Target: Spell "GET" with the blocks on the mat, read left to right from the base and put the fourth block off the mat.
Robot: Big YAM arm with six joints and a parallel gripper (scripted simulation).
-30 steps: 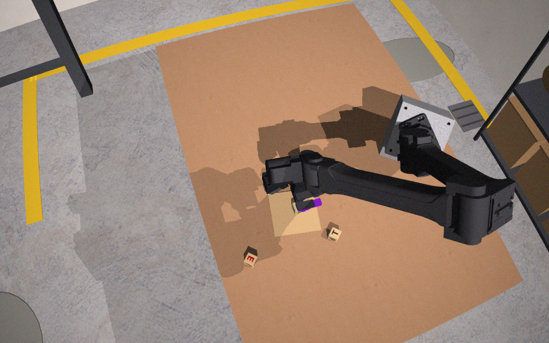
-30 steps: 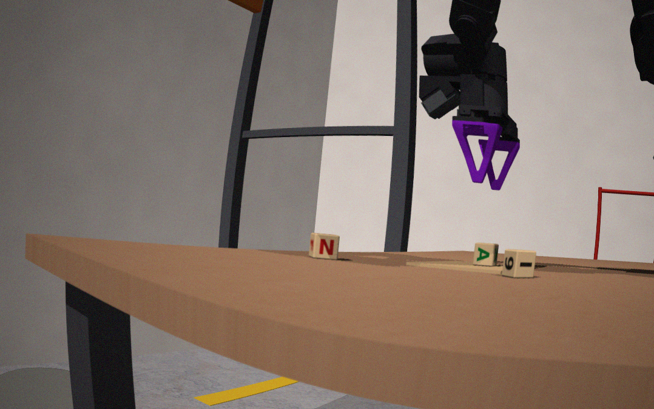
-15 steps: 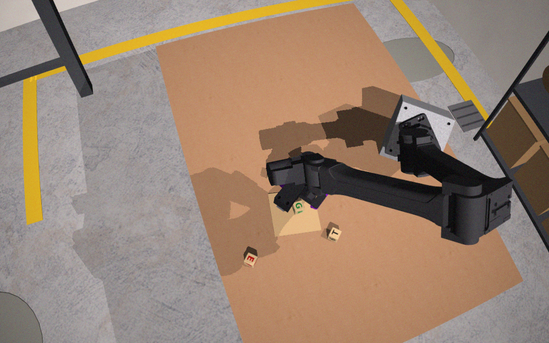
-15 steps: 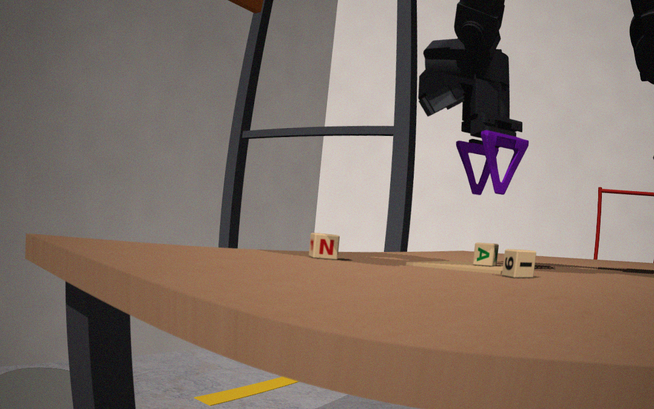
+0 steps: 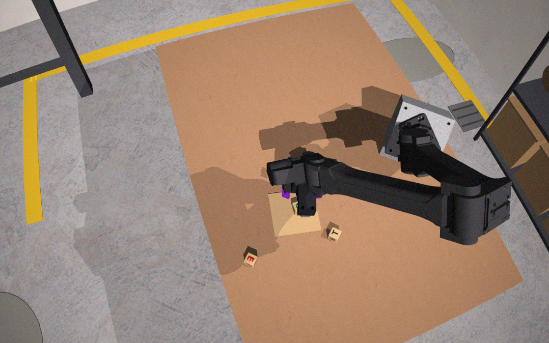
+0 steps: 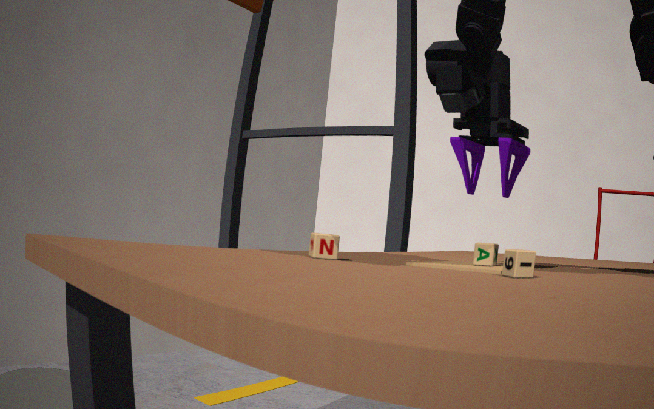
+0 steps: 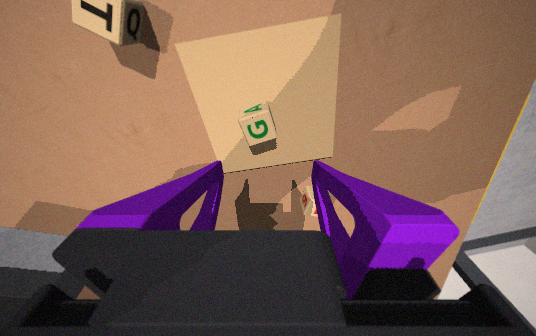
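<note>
My gripper is now 10 mm past the G block and 90 mm above it. From my hand the other things lie so: E block 160 mm ahead, 130 mm to the left, 90 mm below; square mat 10 mm ahead, 100 mm below.
</note>
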